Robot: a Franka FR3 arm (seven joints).
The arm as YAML. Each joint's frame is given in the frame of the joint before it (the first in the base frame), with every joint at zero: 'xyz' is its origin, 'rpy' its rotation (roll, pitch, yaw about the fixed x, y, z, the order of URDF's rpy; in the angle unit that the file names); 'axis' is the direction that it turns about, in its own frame. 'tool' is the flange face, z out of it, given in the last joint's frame.
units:
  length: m
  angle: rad
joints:
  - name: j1
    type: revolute
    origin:
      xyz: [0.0, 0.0, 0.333]
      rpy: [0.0, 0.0, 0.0]
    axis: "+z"
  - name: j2
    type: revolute
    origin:
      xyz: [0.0, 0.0, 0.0]
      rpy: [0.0, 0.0, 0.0]
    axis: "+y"
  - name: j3
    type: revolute
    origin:
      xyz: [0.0, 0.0, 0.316]
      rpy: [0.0, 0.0, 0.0]
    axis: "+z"
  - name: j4
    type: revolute
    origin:
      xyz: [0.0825, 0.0, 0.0]
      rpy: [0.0, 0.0, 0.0]
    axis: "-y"
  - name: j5
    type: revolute
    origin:
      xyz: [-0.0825, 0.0, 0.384]
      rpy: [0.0, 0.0, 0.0]
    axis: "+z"
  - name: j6
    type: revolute
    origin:
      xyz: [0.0, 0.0, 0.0]
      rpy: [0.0, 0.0, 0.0]
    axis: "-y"
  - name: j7
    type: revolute
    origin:
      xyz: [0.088, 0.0, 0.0]
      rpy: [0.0, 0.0, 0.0]
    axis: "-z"
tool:
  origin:
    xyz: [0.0, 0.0, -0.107]
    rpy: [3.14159, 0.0, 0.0]
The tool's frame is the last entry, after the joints.
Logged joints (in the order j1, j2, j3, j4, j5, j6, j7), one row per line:
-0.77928 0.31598 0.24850 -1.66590 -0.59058 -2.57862 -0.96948
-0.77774 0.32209 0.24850 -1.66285 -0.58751 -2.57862 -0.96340
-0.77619 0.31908 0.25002 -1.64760 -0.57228 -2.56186 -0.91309
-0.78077 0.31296 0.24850 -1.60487 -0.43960 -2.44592 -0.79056
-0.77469 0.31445 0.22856 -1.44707 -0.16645 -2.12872 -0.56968
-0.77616 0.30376 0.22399 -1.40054 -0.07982 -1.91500 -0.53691
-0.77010 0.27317 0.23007 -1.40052 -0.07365 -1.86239 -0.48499
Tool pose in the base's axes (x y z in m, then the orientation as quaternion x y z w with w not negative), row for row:
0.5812 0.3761 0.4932 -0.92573 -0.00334 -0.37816 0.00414
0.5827 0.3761 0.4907 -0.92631 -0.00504 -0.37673 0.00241
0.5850 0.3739 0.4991 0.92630 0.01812 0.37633 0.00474
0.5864 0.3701 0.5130 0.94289 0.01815 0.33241 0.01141
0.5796 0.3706 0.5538 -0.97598 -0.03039 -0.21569 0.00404
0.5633 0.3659 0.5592 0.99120 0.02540 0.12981 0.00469
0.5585 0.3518 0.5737 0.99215 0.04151 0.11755 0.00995
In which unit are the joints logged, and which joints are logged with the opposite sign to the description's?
The joints are logged in radians. Opposite sign: j1, j3, j6, j7.
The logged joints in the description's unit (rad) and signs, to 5 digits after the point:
0.77928 0.31598 -0.24850 -1.66590 -0.59058 2.57862 0.96948
0.77774 0.32209 -0.24850 -1.66285 -0.58751 2.57862 0.96340
0.77619 0.31908 -0.25002 -1.64760 -0.57228 2.56186 0.91309
0.78077 0.31296 -0.24850 -1.60487 -0.43960 2.44592 0.79056
0.77469 0.31445 -0.22856 -1.44707 -0.16645 2.12872 0.56968
0.77616 0.30376 -0.22399 -1.40054 -0.07982 1.91500 0.53691
0.77010 0.27317 -0.23007 -1.40052 -0.07365 1.86239 0.48499

